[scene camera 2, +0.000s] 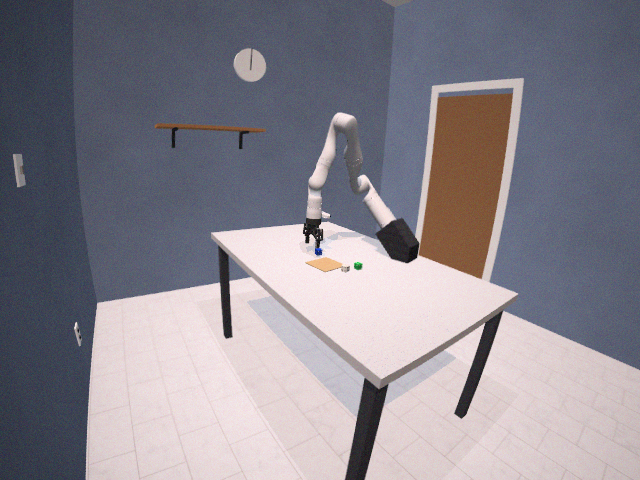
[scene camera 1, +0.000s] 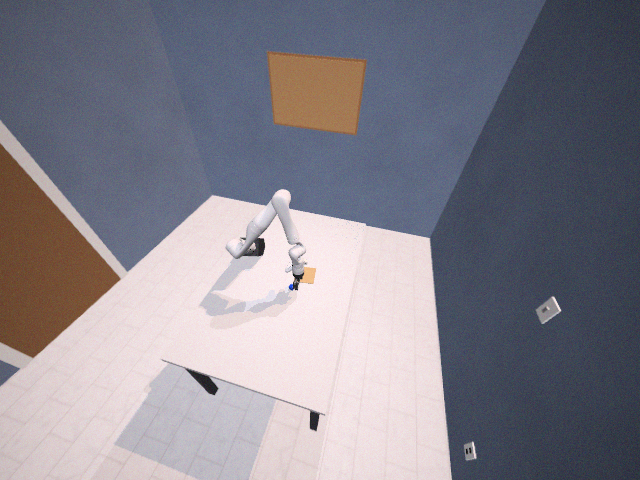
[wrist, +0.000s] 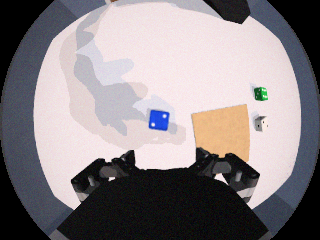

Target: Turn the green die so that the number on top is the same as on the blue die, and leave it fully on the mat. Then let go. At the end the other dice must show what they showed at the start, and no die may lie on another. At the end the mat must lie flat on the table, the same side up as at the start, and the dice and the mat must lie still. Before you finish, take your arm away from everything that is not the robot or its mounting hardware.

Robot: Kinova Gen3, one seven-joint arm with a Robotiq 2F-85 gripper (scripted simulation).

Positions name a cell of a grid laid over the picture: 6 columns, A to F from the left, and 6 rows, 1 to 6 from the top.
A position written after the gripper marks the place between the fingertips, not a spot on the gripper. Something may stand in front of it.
Note:
In view: the gripper (wrist: D4) and a tan mat (wrist: E4).

